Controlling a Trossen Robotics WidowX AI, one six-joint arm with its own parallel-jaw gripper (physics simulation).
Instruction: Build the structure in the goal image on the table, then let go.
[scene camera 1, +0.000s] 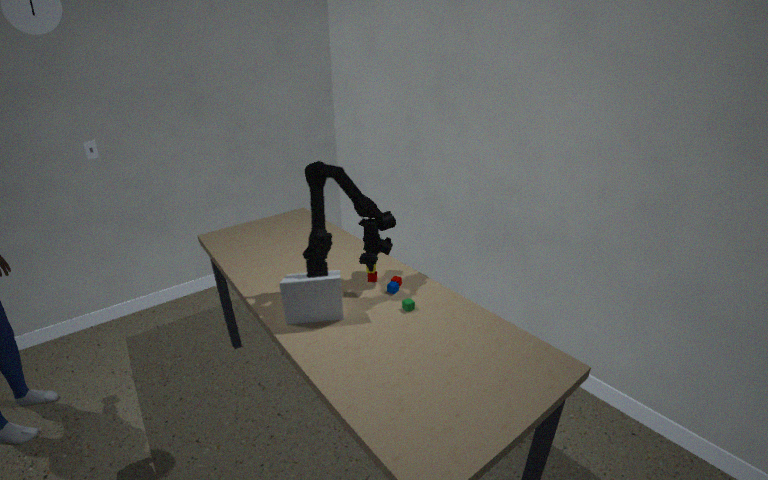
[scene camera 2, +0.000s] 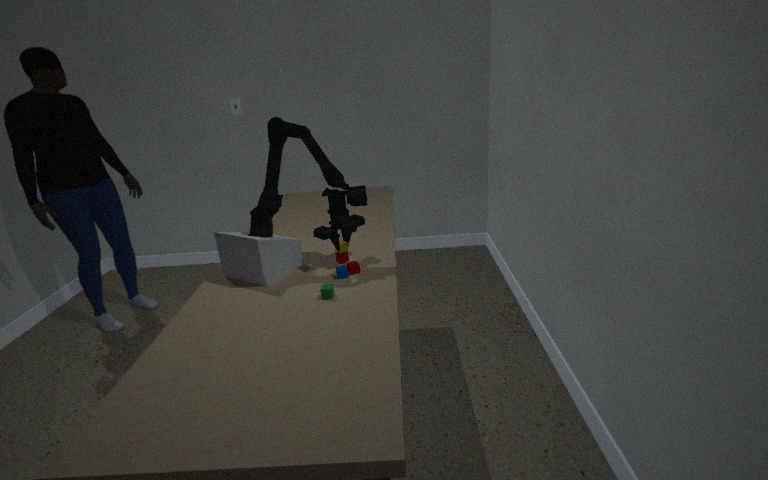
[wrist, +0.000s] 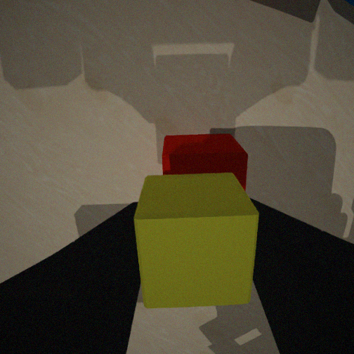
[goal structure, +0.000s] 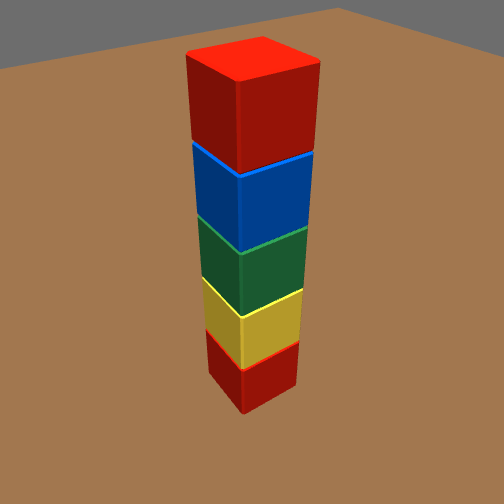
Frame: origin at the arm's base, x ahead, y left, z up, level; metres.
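Seen in the pictures: gripper, fingertip midpoint: (scene camera 1: 372, 269) (scene camera 2: 342, 249); arm's base, origin of the base link: (scene camera 1: 317, 275) (scene camera 2: 260, 236).
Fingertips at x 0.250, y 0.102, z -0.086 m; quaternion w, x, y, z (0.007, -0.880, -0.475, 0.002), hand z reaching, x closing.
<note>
Pixels of each thing's top centre, then the offset from my fingertips to it. Level surfaces: height alone.
- yellow cube, middle of its top: (scene camera 2: 340, 242) dx -0.004, dy +0.002, dz +0.025 m
- table, its level: dz -0.046 m
- blue cube, middle of its top: (scene camera 2: 341, 267) (scene camera 1: 393, 283) dx +0.035, dy -0.120, dz -0.013 m
- second red cube, middle of its top: (scene camera 2: 352, 263) (scene camera 1: 396, 278) dx +0.064, dy -0.088, dz -0.013 m
- green cube, middle of its top: (scene camera 2: 326, 286) (scene camera 1: 408, 301) dx +0.031, dy -0.253, dz -0.013 m
My gripper (scene camera 1: 370, 268) (scene camera 2: 342, 246) (wrist: 191, 211) points down and is shut on a yellow cube (scene camera 1: 371, 270) (scene camera 2: 342, 247) (wrist: 196, 260). Below the yellow cube is a red cube (scene camera 1: 372, 277) (scene camera 2: 342, 258) (wrist: 205, 162) on the table (scene camera 1: 430, 362) (scene camera 2: 271, 362). The yellow cube hides part of this red cube in the wrist view, and I cannot tell whether the two touch. A blue cube (scene camera 1: 392, 288) (scene camera 2: 342, 271) lies close beside a second red cube (scene camera 1: 397, 280) (scene camera 2: 353, 267). A green cube (scene camera 1: 408, 305) (scene camera 2: 327, 291) lies apart from them.
The arm's white base block (scene camera 1: 312, 300) (scene camera 2: 243, 260) stands on the table beside the cubes. Walls stand beyond the table. A person (scene camera 2: 73, 141) stands on the floor at the left in the scene camera 2 view.
</note>
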